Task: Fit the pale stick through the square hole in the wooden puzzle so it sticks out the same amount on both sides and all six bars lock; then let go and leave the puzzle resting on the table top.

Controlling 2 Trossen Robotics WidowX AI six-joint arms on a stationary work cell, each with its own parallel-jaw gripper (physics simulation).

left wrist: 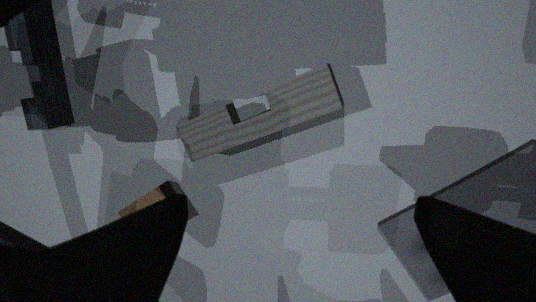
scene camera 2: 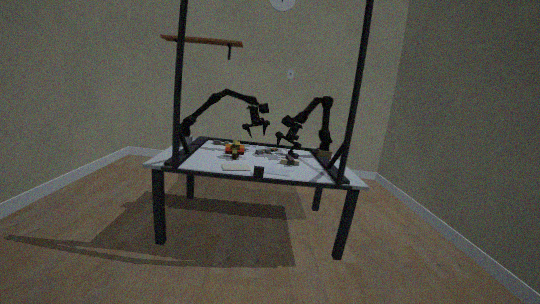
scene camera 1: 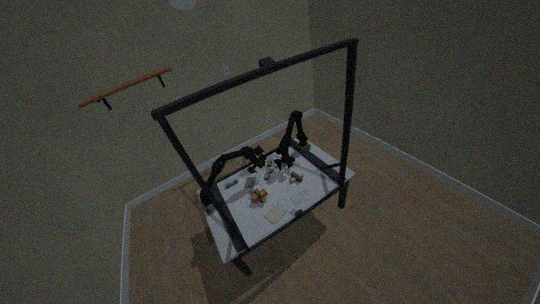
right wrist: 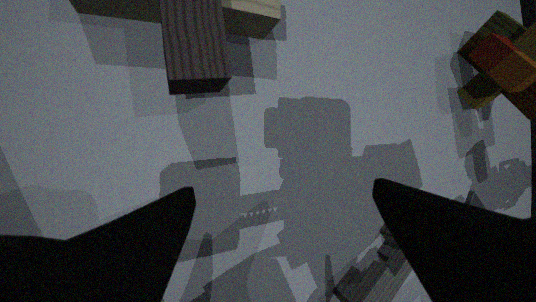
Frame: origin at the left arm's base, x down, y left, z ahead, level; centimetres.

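Seen in the pictures: left gripper, fingertip midpoint: (left wrist: 302, 207) (scene camera 2: 257, 136) (scene camera 1: 261, 168); right gripper, fingertip midpoint: (scene camera 2: 282, 151) (scene camera 1: 284, 169) (right wrist: 284, 192); left arm's base, link origin: (scene camera 2: 184, 135) (scene camera 1: 207, 202); right arm's base, link origin: (scene camera 2: 324, 149) (scene camera 1: 303, 144).
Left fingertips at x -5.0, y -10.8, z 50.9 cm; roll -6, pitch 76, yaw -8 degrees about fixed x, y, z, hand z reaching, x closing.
Observation:
Pixels of each thing's top centre, then the offset from my left fingertips to it. "spot": a spot on its surface instead.
- pale stick, surface spot: (right wrist: 252, 12) spot: dy -22.3, dx +8.6, dz +13.9 cm
- dark brown bar, surface spot: (right wrist: 195, 45) spot: dy -19.8, dx +7.1, dz +17.9 cm
- crossed pair, surface spot: (scene camera 2: 289, 161) spot: dy -28.8, dx +8.3, dz +15.6 cm
- notched grey wooden bar, surface spot: (left wrist: 310, 97) spot: dy -3.2, dx +8.6, dz +1.0 cm
- dark notched bar, top centre: (left wrist: 23, 65) dy -4.6, dx +8.6, dz +26.3 cm
- cream panel, top centre: (scene camera 2: 235, 166) (scene camera 1: 276, 213) dy -35.1, dx +11.0, dz -17.5 cm
- grey slab, top centre: (left wrist: 479, 230) (scene camera 1: 249, 182) dy +5.5, dx +10.9, dz -11.8 cm
- grey bar, top centre: (scene camera 1: 231, 182) dy +16.9, dx +8.6, dz -24.5 cm
- orange-brown block, top centre: (left wrist: 147, 215) dy +8.6, dx +10.0, dz +15.1 cm
A pale stick (right wrist: 252, 12) lies across and under a dark brown bar (right wrist: 195, 45); this crossed pair (scene camera 1: 296, 177) (scene camera 2: 289, 161) is on the table top. A notched grey wooden bar (left wrist: 310, 97) lies apart, and a dark notched bar (left wrist: 55, 75) shows at the left wrist view's left edge. I cannot see an assembled puzzle with a square hole around the stick. My left gripper (scene camera 1: 256, 168) (scene camera 2: 257, 134) (left wrist: 302, 207) is open and empty above the table. My right gripper (scene camera 1: 285, 166) (scene camera 2: 286, 150) (right wrist: 284, 192) is open and empty, beside the crossed pair, lower than the left.
A red, orange, yellow and green block cluster (scene camera 1: 259, 196) (scene camera 2: 234, 149) (right wrist: 505, 55) stands on the table. Also there are a cream panel (scene camera 1: 276, 214) (scene camera 2: 236, 167), a grey slab (scene camera 1: 250, 182), a grey bar (scene camera 1: 231, 184) and an orange-brown block (left wrist: 145, 201). A dark frame (scene camera 1: 351, 100) surrounds the table.

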